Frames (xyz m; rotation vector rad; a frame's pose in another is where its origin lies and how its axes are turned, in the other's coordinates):
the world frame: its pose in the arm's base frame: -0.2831 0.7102 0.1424 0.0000 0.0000 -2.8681
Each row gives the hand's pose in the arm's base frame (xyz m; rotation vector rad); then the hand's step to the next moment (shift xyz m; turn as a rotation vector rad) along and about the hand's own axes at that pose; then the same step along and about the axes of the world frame.
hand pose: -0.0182 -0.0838 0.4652 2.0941 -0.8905 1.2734
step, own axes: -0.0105 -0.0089 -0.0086 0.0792 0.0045 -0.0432
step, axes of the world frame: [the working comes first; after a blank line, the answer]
step, axes of the arm's base frame: -0.0016 0.0147 -0.0068 -0.0006 0.0074 0.0900

-0.0024 -0.0145 -0.0068 -0.0015 -0.0073 0.0900
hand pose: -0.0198 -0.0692 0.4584 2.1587 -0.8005 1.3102
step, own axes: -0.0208 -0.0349 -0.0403 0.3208 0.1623 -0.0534
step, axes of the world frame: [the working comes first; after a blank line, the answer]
step, axes of the arm's base frame: -0.0081 0.0564 -0.0054 -0.0279 -0.1531 0.3285

-0.0074 -0.0565 -0.0054 0.0682 0.1399 0.3285
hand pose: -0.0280 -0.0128 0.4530 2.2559 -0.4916 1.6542
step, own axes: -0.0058 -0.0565 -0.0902 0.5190 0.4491 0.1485
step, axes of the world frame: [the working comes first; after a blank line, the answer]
step, axes of the arm's base frame: -0.0536 0.0902 0.0186 0.0728 -0.5166 0.4700

0.0272 -0.1014 0.0186 0.0695 0.5171 0.4700
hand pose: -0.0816 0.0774 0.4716 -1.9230 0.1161 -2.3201
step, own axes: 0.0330 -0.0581 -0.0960 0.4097 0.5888 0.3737
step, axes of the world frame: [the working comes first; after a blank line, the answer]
step, axes of the arm's base frame: -0.1031 0.0506 0.0222 0.3205 -0.6341 0.3864

0.0856 -0.0766 0.0222 -0.1373 0.6971 0.3864
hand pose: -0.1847 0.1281 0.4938 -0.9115 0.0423 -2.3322
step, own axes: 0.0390 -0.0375 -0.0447 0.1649 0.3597 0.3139
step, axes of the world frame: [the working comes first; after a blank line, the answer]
step, axes of the arm's base frame: -0.0702 -0.0003 -0.0014 0.2972 -0.3230 0.2498

0.0676 -0.0186 -0.0014 -0.1989 0.3913 0.2498
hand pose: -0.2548 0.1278 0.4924 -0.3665 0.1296 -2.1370
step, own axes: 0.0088 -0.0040 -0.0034 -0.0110 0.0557 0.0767
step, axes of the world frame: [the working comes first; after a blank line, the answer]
step, axes of the arm's base frame: -0.0088 -0.0052 -0.0005 0.0738 -0.0185 0.0577

0.0099 0.0026 -0.0005 -0.0660 0.0377 0.0577
